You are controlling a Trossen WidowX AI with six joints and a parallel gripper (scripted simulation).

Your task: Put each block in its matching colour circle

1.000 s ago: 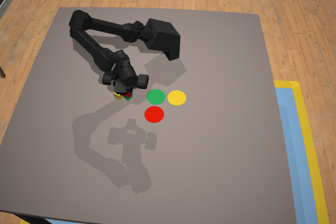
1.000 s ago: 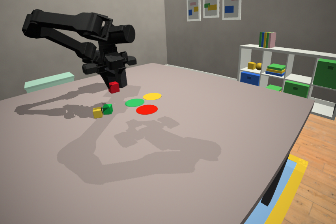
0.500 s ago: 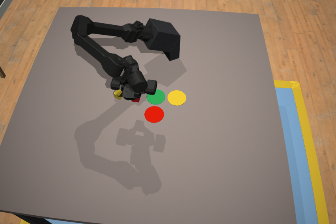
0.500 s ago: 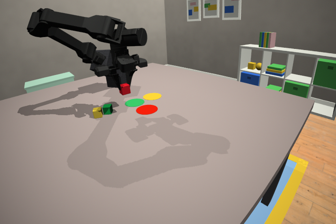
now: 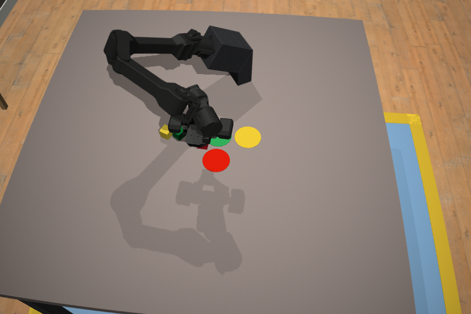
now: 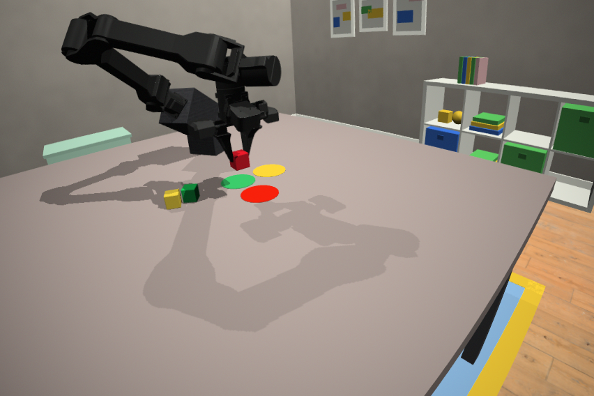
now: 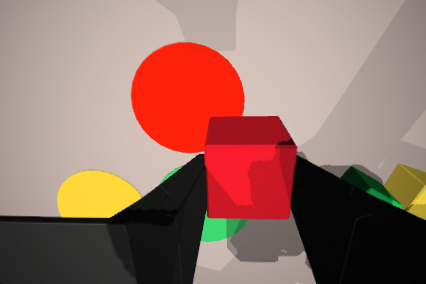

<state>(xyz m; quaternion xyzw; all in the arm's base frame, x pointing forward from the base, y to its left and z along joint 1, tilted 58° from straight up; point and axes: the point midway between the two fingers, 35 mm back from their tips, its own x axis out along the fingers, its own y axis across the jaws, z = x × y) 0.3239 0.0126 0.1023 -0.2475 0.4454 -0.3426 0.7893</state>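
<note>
Right now my hand is 20 mm short of the red circle, 40 mm to the right of it and 130 mm above it. The rest, counted from my hand: green block: 110 mm behind, 70 mm to the right, 110 mm below; then red block: 40 mm below; then green circle: 80 mm behind, 60 mm to the left, 130 mm below.
</note>
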